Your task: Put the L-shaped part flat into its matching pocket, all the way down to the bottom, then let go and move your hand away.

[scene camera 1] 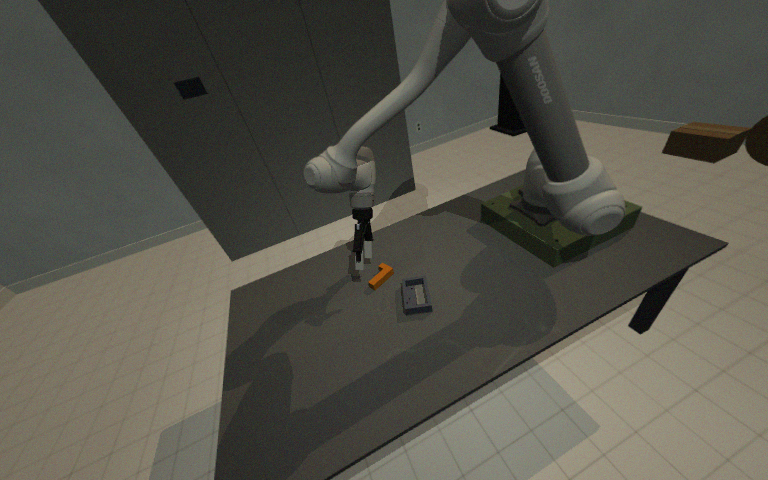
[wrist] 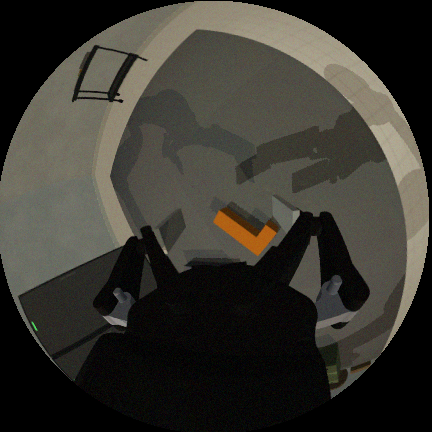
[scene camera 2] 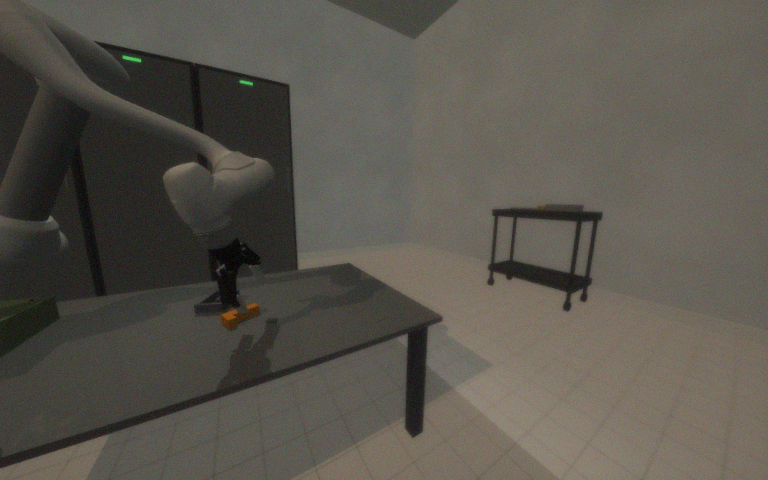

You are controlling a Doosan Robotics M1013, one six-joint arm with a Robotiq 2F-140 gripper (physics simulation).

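Pixels of known places: gripper, fingertip midpoint: (scene camera 1: 364, 263) (wrist: 226, 211) (scene camera 2: 253, 295); arm's base, origin of the base link: (scene camera 1: 543, 208).
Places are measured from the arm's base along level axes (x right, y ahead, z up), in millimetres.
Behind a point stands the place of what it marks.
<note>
The orange L-shaped part (scene camera 1: 381, 276) {x 31, y 700, z -60 mm} (scene camera 2: 229, 320) {x 103, y 674, z -63 mm} (wrist: 242, 237) {x 43, y 689, z -60 mm} lies flat on the table. The dark grey pocket tray (scene camera 1: 417, 310) {x -173, y 640, z -70 mm} (scene camera 2: 208, 309) {x -40, y 594, z -73 mm} stands close beside it, with its open recess facing up and a light patch inside. In the wrist view, the gripper's body hides most of the tray. My gripper (scene camera 1: 363, 258) {x 74, y 744, z -4 mm} (scene camera 2: 246, 289) {x 74, y 744, z -4 mm} (wrist: 226, 211) {x 74, y 744, z -4 mm} is wide open and empty, above the table near the part. In the wrist view, the part shows between the fingers, closer to the right fingertip. The recess's exact outline is too small to tell.
The dark table (scene camera 1: 339, 356) {x -204, y 926, z -90 mm} (scene camera 2: 141, 350) {x 133, y 471, z -90 mm} carries the green robot base block (scene camera 1: 518, 240) {x -50, y 147, z -69 mm} (scene camera 2: 28, 323) {x -80, y 145, z -48 mm} (wrist: 330, 356) {x 150, y 163, z -37 mm}. A grey cabinet (scene camera 1: 266, 113) (scene camera 2: 249, 169) stands behind the table. A black cart (scene camera 2: 546, 214) stands on the floor away from the table.
</note>
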